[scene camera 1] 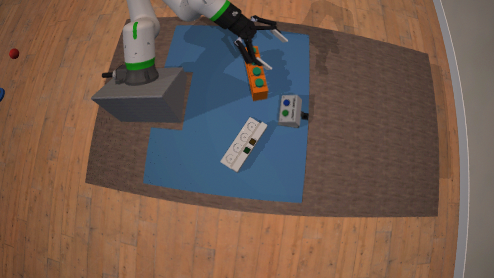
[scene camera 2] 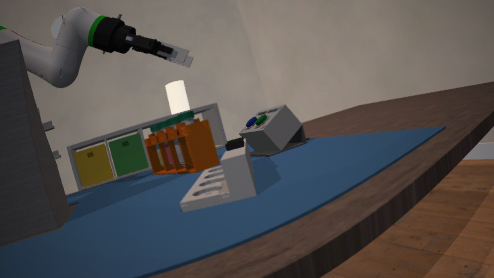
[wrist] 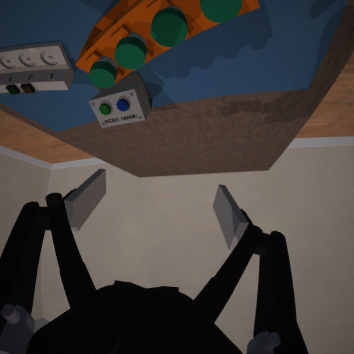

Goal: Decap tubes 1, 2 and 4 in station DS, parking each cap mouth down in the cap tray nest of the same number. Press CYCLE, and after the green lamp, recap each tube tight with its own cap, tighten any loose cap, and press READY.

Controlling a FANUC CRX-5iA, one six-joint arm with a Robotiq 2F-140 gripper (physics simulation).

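Frame: origin at the arm's base, x ahead, y left, z up, level; millimetres.
Seen in the pictures: gripper, fingertip midpoint: (scene camera 1: 277, 54) (scene camera 2: 189, 59) (wrist: 160, 188); arm's base at its link origin: (scene camera 1: 141, 79).
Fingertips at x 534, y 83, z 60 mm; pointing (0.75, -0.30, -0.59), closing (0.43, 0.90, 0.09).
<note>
Pixels of each thing's top centre, then the offset from my fingertips to it. Level surfaces: height alone.
- orange tube rack at its top centre: (wrist: 149, 34) (scene camera 2: 170, 127) (scene camera 1: 255, 67) 80 mm back, 14 mm left, 148 mm down
- white cap tray at its top centre: (scene camera 2: 214, 145) (wrist: 11, 81) (scene camera 1: 243, 142) 112 mm back, 289 mm right, 198 mm down
- grey button box at its top centre: (scene camera 2: 264, 109) (wrist: 117, 119) (scene camera 1: 292, 107) 72 mm ahead, 146 mm right, 167 mm down
- blue button at its top centre: (wrist: 121, 108) (scene camera 1: 286, 102) 52 mm ahead, 122 mm right, 176 mm down
- green button at its top centre: (scene camera 2: 260, 115) (wrist: 104, 112) (scene camera 1: 285, 112) 48 mm ahead, 166 mm right, 176 mm down
- blue mat at its surface level: 251 mm down
- brown table at its surface level: 254 mm down
My gripper (scene camera 1: 272, 49) (scene camera 2: 182, 56) (wrist: 160, 188) is open and empty, high above the far part of the mat and tilted. The orange tube rack (scene camera 1: 259, 93) (scene camera 2: 200, 145) stands below it, its far end partly hidden by the gripper in scene camera 1. In the wrist view four green caps (wrist: 102, 75) (wrist: 131, 52) (wrist: 169, 27) (wrist: 220, 7) sit on its tubes; their tightness cannot be told. The white cap tray (scene camera 1: 257, 131) (scene camera 2: 239, 172) (wrist: 40, 76) shows empty nests; its green and amber lamps look dark. The grey button box (scene camera 1: 295, 111) (scene camera 2: 272, 135) has a blue button (scene camera 1: 286, 102) and a green button (scene camera 1: 285, 113).
A blue mat (scene camera 1: 200, 165) (scene camera 2: 320, 175) lies on the brown table (scene camera 1: 370, 125). The arm's grey pedestal (scene camera 1: 145, 105) stands at the left. A glowing white cylinder (scene camera 2: 177, 96) and a shelf with yellow and green bins (scene camera 2: 92, 165) (scene camera 2: 129, 154) show behind the rack.
</note>
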